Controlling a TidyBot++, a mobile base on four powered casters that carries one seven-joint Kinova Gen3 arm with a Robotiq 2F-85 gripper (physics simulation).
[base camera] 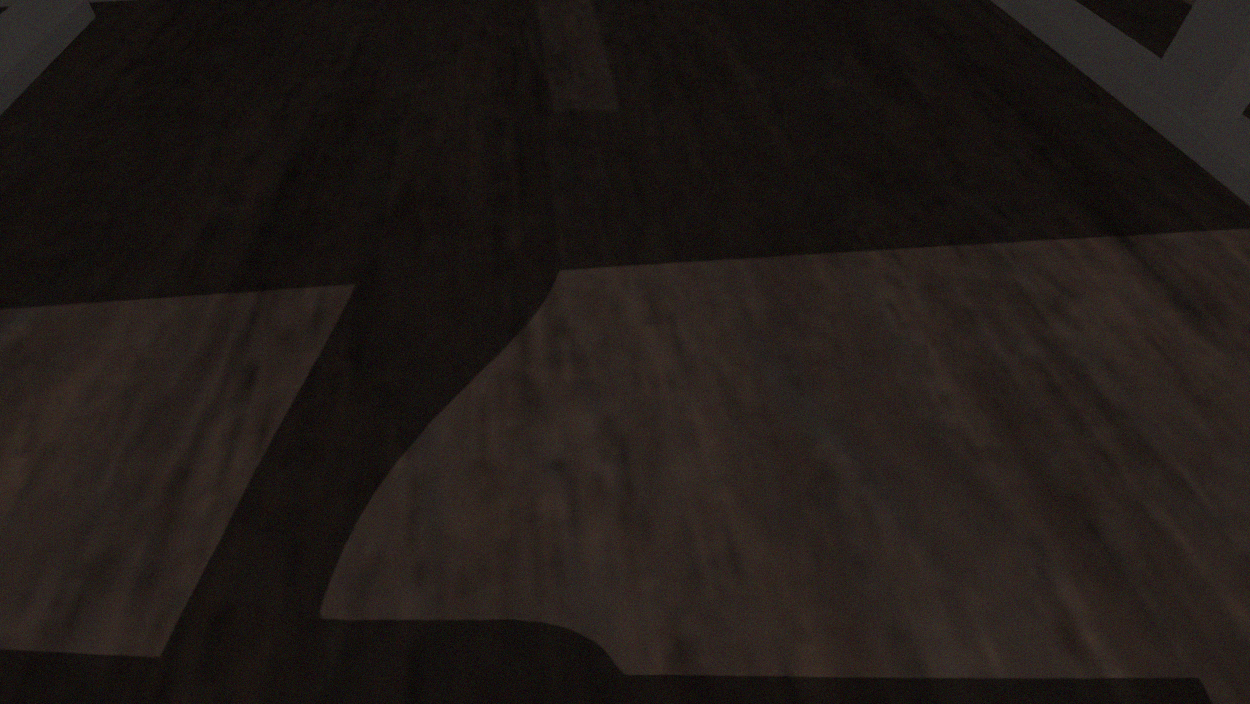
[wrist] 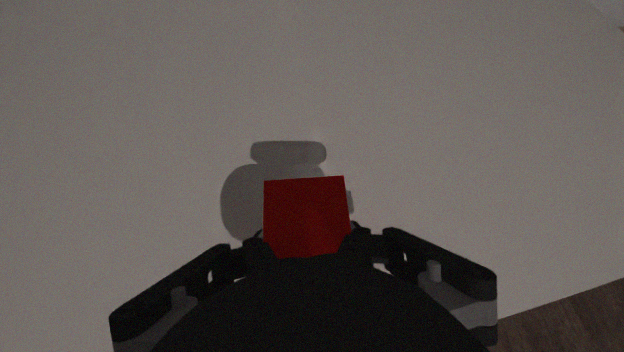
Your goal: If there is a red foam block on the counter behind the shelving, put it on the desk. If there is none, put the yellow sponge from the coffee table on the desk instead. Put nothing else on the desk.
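Places are measured from the arm's base along level axes (x down, y ahead, z right), in centimetres.
Where they show: gripper, fingertip midpoint: (wrist: 307, 230).
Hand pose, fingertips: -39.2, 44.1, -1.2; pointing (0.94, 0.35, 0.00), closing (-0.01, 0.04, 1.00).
Observation:
After its pixels a point has its place, as x, y, z.
A red foam block (wrist: 306, 215) {-43.4, 45.0, -1.2} is in the wrist view, a little below the middle, between the black fingers. My gripper (wrist: 307, 230) {-39.2, 44.1, -1.2} is shut on it and holds it over a pale, flat surface (wrist: 125, 100) {-32.4, 66.3, -30.4}, likely the desk top. The shadow of the gripper and block falls on this surface beside and behind the block. How far the block is above the surface is hard to tell. The yellow sponge does not show in the wrist view or the base camera view.
The front edge of the pale surface runs at the lower right of the wrist view, with brown wooden floor (wrist: 565, 320) {39.6, -3.3, 119.6} beyond it. In the base camera view, the wooden floor (base camera: 743, 437) {39.7, 34.4, 7.1} lies partly in shadow, with grey frame parts (base camera: 1128, 78) at the upper right and upper left.

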